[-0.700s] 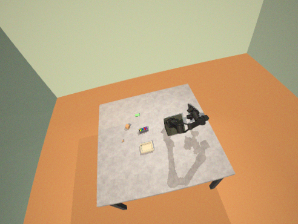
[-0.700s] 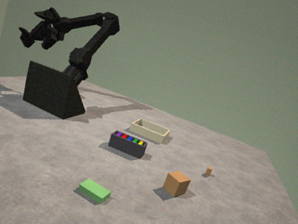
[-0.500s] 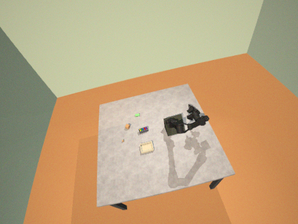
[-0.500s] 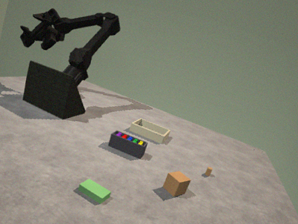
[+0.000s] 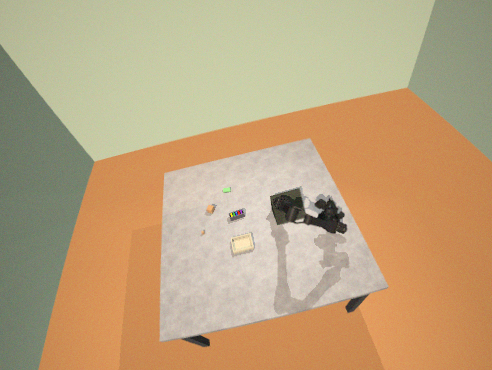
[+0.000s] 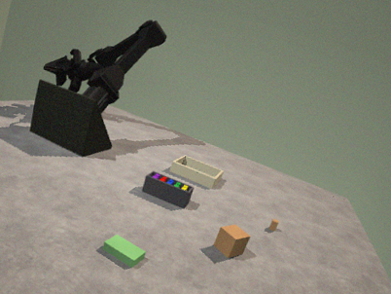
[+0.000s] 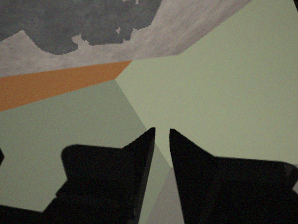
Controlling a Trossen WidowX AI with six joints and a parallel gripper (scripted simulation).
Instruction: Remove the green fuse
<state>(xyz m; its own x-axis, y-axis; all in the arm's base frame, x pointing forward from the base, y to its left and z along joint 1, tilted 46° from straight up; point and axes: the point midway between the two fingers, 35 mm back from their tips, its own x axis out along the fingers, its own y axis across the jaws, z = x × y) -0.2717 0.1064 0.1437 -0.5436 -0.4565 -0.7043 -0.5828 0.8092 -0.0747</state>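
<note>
Now: the green fuse 590 mm ahead of my gripper tip, 230 mm to the right of it and 140 mm below it. From my gripper tip the other things lie so: beige tray (600 mm ahead, 160 mm below, 10 mm to the right).
</note>
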